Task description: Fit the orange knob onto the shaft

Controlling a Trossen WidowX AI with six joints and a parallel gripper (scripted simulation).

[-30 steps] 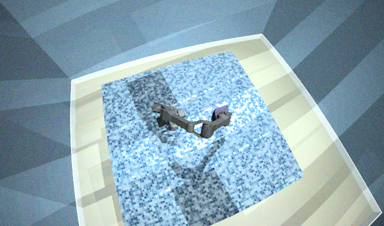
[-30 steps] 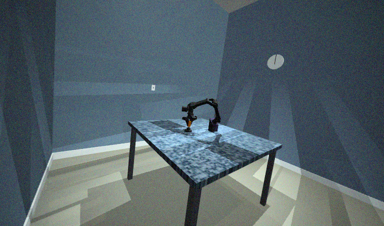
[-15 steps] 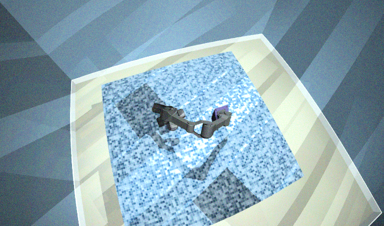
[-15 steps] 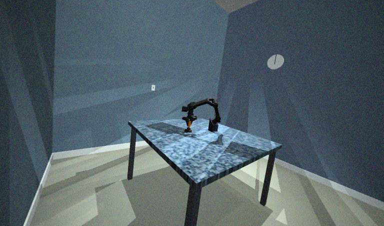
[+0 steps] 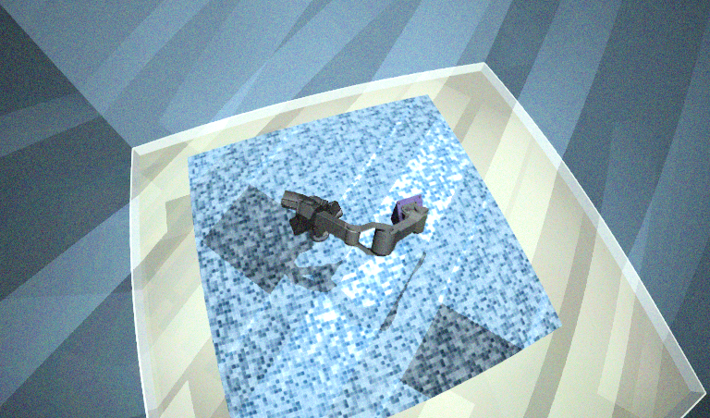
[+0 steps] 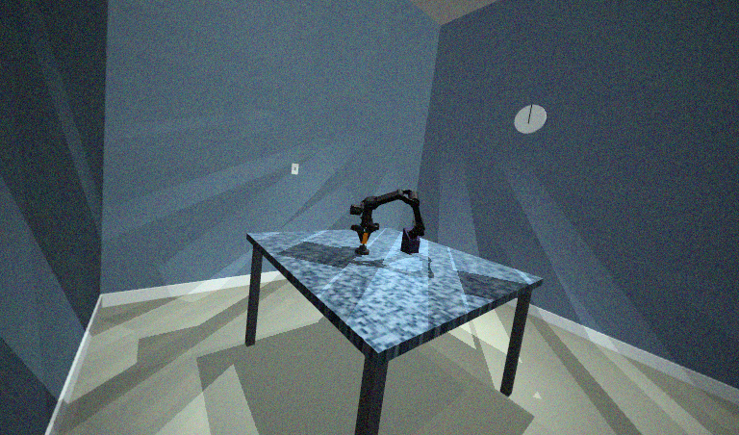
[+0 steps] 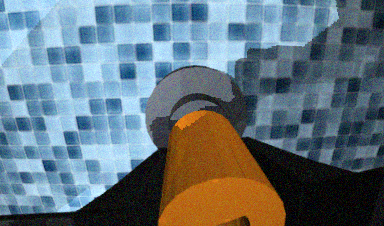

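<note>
Right now the orange knob is 2 cm above my gripper tip. The rest, counted from my gripper tip: pedestal 4 cm below.
</note>
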